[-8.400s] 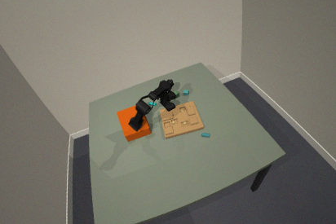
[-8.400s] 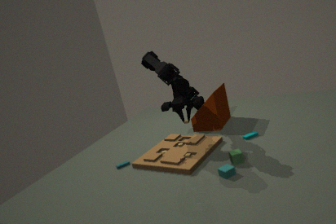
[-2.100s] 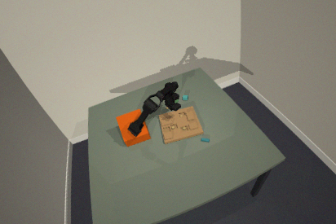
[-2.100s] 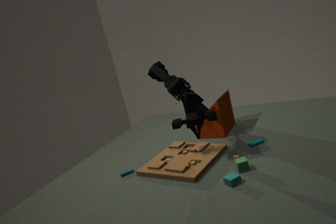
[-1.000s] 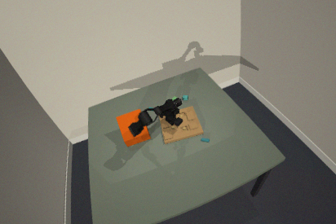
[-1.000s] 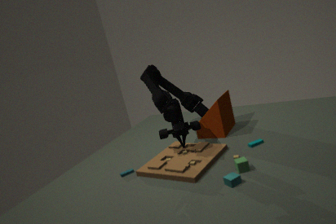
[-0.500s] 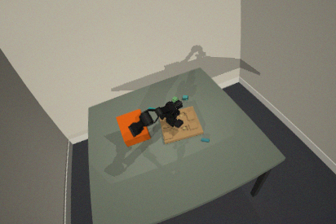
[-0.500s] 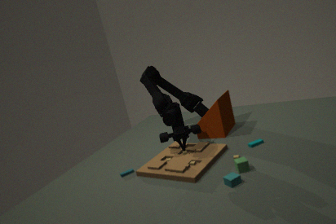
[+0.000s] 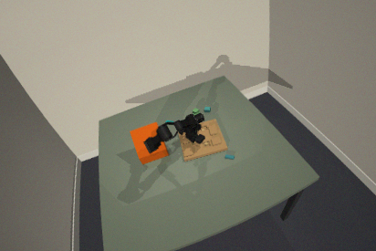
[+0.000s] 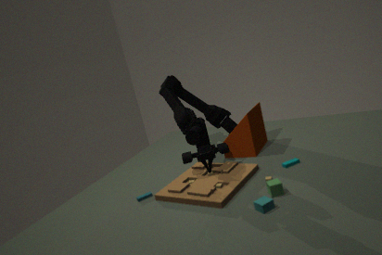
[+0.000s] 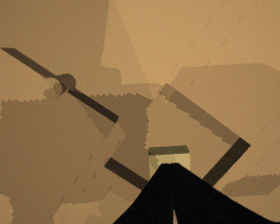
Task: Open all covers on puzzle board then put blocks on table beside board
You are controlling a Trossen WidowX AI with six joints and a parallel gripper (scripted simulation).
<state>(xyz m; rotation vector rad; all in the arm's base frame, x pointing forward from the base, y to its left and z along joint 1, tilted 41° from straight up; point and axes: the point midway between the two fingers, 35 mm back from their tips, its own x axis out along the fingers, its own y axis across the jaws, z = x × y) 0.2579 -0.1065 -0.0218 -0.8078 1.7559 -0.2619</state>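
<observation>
Right now the tan puzzle board is 50 mm ahead of my gripper tip and 10 mm to the right of it. Also, from my gripper tip: flat teal piece: 310 mm to the left, 50 mm behind, 10 mm below; green cube: 270 mm to the left, 170 mm ahead; teal cube: 260 mm ahead, 240 mm to the left, 10 mm below.
</observation>
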